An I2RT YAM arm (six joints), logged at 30 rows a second.
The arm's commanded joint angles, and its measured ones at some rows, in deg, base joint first. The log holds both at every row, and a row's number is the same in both.
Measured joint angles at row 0:
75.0, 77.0, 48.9, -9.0, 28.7, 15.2
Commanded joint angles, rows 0 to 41:
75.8, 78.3, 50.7, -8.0, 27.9, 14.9
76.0, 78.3, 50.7, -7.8, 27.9, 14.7
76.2, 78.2, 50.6, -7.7, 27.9, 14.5
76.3, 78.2, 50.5, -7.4, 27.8, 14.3
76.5, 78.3, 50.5, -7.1, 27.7, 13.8
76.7, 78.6, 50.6, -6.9, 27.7, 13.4
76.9, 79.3, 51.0, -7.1, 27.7, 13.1
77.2, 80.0, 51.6, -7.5, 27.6, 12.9
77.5, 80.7, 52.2, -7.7, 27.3, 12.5
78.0, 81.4, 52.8, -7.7, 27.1, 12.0
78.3, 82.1, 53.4, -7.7, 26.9, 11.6
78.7, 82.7, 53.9, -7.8, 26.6, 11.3
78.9, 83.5, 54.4, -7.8, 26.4, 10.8
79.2, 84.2, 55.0, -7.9, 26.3, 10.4
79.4, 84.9, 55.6, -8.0, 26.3, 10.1
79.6, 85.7, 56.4, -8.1, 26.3, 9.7
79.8, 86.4, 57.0, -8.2, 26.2, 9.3
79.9, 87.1, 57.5, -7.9, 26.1, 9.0
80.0, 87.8, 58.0, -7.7, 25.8, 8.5
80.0, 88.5, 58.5, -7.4, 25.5, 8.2
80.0, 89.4, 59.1, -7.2, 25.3, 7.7
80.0, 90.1, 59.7, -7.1, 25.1, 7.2
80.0, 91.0, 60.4, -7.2, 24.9, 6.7
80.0, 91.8, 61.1, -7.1, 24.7, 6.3
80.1, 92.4, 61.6, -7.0, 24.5, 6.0
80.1, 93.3, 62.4, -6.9, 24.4, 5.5
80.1, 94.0, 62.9, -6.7, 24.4, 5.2
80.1, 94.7, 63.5, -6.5, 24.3, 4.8
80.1, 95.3, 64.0, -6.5, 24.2, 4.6
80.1, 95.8, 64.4, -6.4, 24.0, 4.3
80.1, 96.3, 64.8, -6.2, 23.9, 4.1
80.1, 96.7, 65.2, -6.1, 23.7, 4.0
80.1, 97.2, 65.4, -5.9, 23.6, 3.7
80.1, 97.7, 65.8, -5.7, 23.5, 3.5
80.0, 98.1, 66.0, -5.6, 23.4, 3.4
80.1, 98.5, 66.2, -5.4, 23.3, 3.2
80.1, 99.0, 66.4, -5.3, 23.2, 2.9
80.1, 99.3, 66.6, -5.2, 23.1, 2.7
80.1, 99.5, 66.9, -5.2, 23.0, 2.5
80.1, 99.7, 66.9, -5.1, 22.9, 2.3
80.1, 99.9, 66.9, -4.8, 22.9, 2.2
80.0, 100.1, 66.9, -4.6, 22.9, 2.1
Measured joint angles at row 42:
79.8, 99.0, 65.5, -5.7, 23.5, 3.3
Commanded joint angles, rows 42 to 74:
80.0, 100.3, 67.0, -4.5, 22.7, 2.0
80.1, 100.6, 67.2, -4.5, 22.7, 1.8
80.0, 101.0, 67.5, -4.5, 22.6, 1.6
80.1, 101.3, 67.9, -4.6, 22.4, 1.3
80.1, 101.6, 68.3, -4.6, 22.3, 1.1
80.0, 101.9, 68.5, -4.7, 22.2, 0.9
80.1, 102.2, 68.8, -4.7, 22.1, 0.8
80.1, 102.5, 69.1, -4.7, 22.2, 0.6
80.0, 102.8, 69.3, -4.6, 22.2, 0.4
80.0, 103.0, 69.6, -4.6, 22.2, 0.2
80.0, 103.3, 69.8, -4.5, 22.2, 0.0
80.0, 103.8, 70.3, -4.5, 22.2, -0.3
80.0, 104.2, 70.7, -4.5, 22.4, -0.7
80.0, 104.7, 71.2, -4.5, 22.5, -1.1
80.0, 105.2, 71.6, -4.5, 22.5, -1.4
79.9, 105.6, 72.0, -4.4, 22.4, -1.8
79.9, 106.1, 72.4, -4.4, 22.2, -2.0
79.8, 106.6, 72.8, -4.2, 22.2, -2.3
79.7, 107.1, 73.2, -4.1, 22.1, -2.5
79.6, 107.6, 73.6, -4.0, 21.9, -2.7
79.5, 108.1, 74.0, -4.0, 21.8, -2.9
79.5, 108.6, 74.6, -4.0, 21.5, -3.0
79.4, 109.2, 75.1, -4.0, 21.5, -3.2
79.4, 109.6, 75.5, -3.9, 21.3, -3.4
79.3, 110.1, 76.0, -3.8, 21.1, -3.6
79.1, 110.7, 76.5, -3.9, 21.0, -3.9
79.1, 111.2, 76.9, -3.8, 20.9, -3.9
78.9, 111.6, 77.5, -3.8, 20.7, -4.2
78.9, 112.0, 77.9, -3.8, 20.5, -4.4
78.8, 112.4, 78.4, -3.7, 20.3, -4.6
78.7, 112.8, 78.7, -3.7, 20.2, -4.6
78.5, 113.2, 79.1, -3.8, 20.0, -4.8
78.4, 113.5, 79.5, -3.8, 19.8, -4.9
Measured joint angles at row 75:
78.8, 112.1, 77.5, -4.4, 20.9, -3.7
